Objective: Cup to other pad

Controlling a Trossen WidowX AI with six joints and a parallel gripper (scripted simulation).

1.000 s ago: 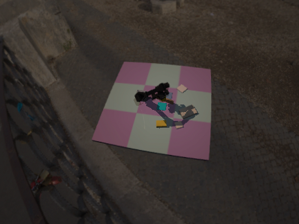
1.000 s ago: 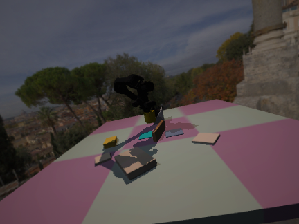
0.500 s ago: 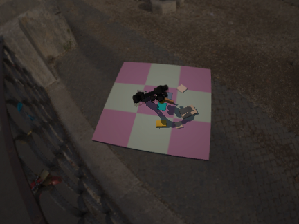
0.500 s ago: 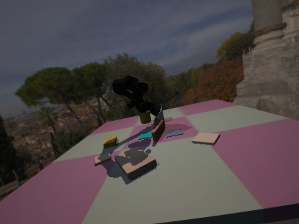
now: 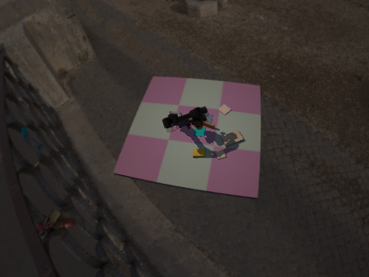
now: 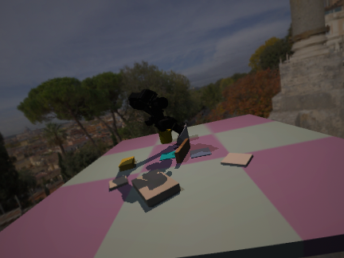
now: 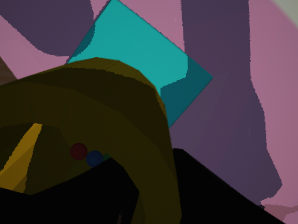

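The teal pad is 12 cm below my gripper tip, 3 cm ahead of it and 1 cm to the left of it. From my gripper tip the other things lie so: blue-grey pad: 17 cm to the left, 12 cm below, 9 cm ahead; then brown plank: 9 cm to the left, 9 cm below, 6 cm ahead; then yellow cup: 2 cm ahead, 1 cm to the left.
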